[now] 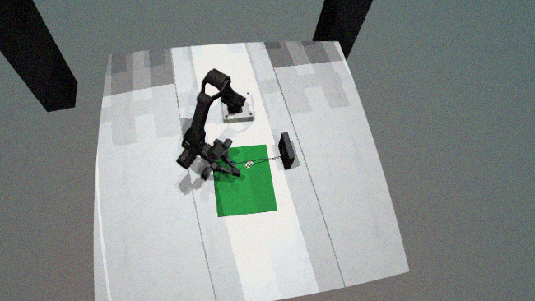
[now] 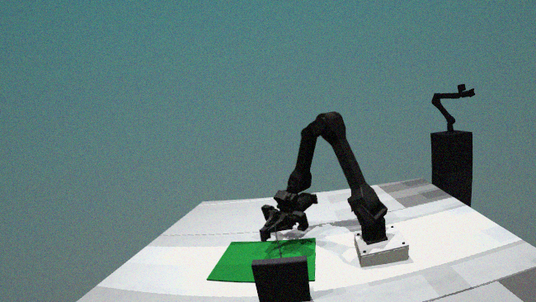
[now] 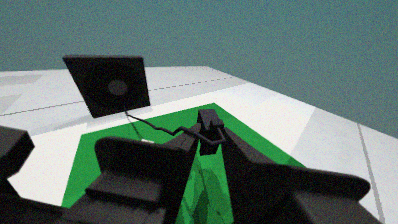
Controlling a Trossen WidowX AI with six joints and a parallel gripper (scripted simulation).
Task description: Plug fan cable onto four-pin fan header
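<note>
My gripper tip is 10 mm short of the green board, 40 mm to the right of it and 100 mm above it. Round my gripper tip: whitish fan header 50 mm behind, 70 mm to the left, 90 mm below; then black plug 10 mm below; then black fan 70 mm behind, 220 mm to the left, 30 mm below.
</note>
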